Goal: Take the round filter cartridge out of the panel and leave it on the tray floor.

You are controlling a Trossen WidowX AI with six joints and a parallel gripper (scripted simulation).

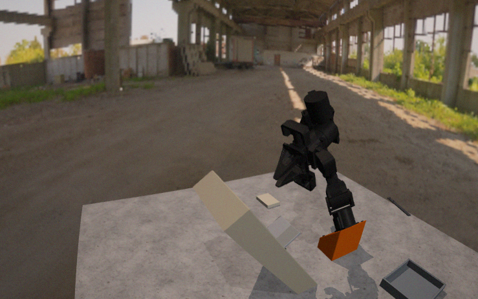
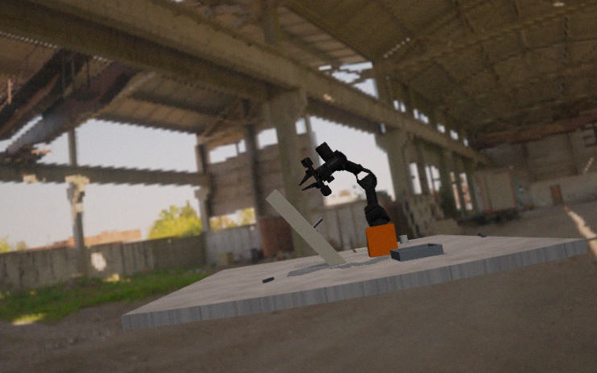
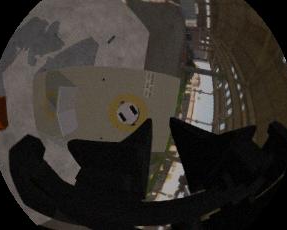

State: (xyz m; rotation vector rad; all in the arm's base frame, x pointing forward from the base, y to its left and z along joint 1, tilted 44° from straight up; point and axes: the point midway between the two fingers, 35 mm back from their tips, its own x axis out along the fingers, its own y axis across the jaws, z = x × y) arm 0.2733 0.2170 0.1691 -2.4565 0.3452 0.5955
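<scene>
Right now my gripper tip is 90 mm above the round pale cartridge, 60 mm short of it and 10 mm to the left of it. From my gripper tip the other things lie so: beige service panel: 160 mm below, 10 mm to the right, 10 mm ahead; then grey tray: 400 mm behind, 330 mm below, 230 mm to the left; then small beige block: 440 mm to the right, 330 mm below, 210 mm behind.
</scene>
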